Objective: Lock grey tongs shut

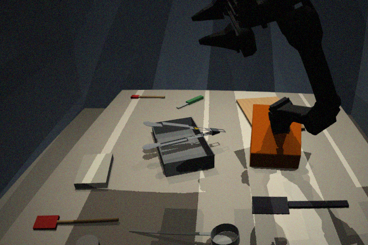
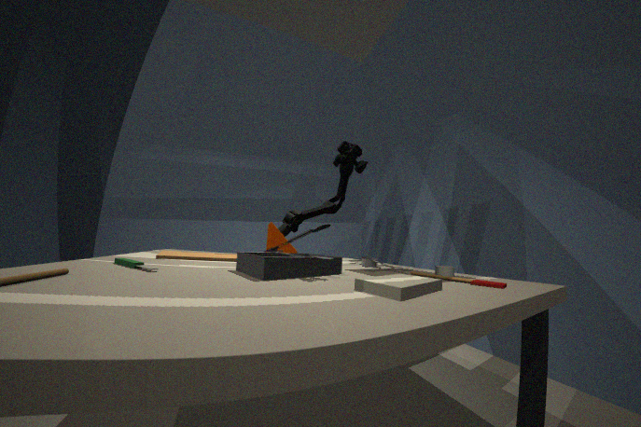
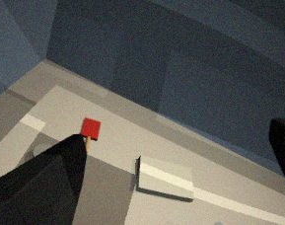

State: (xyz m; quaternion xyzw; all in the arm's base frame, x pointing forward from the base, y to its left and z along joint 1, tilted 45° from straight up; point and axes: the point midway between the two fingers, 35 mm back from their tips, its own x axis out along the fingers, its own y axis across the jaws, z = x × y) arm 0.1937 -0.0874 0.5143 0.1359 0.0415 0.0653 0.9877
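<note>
My gripper tip is now 430 mm above the yellow mark, 360 mm to the left of it and 20 mm short of it. Round my gripper tip: black spatula (520 mm below, 290 mm behind, 20 mm to the right); then red spatula (520 mm below, 410 mm ahead, 70 mm to the left); then grey roasting tin (500 mm below, 350 mm to the right, 90 mm ahead).
</note>
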